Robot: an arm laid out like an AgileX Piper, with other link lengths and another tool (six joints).
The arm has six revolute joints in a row. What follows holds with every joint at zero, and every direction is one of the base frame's. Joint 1 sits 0.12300 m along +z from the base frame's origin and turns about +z. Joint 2 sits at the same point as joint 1 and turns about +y. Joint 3 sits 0.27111 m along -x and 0.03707 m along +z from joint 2 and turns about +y. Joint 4 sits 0.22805 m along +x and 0.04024 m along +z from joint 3 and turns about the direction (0.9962, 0, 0.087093). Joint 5 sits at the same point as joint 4 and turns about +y. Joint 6 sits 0.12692 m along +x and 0.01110 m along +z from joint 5 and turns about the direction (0.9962, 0, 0.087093). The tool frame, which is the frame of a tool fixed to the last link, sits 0.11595 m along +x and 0.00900 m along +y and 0.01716 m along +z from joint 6; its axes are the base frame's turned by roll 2.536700, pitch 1.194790 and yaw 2.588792 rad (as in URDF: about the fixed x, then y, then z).
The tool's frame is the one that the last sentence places.
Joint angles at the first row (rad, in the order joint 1, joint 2, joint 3, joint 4, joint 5, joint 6):
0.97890, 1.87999, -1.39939, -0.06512, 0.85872, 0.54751
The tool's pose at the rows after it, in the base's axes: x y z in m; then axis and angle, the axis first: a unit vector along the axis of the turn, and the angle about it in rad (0 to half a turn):
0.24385, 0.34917, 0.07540, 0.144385, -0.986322, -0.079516, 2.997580
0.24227, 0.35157, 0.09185, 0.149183, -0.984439, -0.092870, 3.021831
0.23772, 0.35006, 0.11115, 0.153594, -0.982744, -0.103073, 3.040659
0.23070, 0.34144, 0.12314, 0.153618, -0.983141, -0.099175, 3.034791
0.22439, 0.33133, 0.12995, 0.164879, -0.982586, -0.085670, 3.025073
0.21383, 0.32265, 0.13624, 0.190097, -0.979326, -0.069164, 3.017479
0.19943, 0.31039, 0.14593, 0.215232, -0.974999, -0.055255, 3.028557
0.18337, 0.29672, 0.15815, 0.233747, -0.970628, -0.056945, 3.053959
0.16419, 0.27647, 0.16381, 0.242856, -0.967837, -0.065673, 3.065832
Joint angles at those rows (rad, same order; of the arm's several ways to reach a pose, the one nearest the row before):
0.97890, 1.87100, -1.39940, -0.06512, 0.85872, 0.54751
0.98516, 1.83198, -1.39941, -0.06512, 0.86078, 0.54753
0.99271, 1.78139, -1.39939, -0.06512, 0.88276, 0.54752
0.99683, 1.74020, -1.39937, -0.06512, 0.93374, 0.54752
0.99683, 1.71061, -1.39940, -0.06512, 0.98601, 0.51747
1.00777, 1.67767, -1.39302, -0.06578, 1.03436, 0.46944
1.03360, 1.61309, -1.35643, -0.08425, 1.06895, 0.44287
1.06165, 1.51748, -1.28899, -0.09852, 1.07399, 0.43594
1.08201, 1.39919, -1.18276, -0.09733, 1.06411, 0.43987

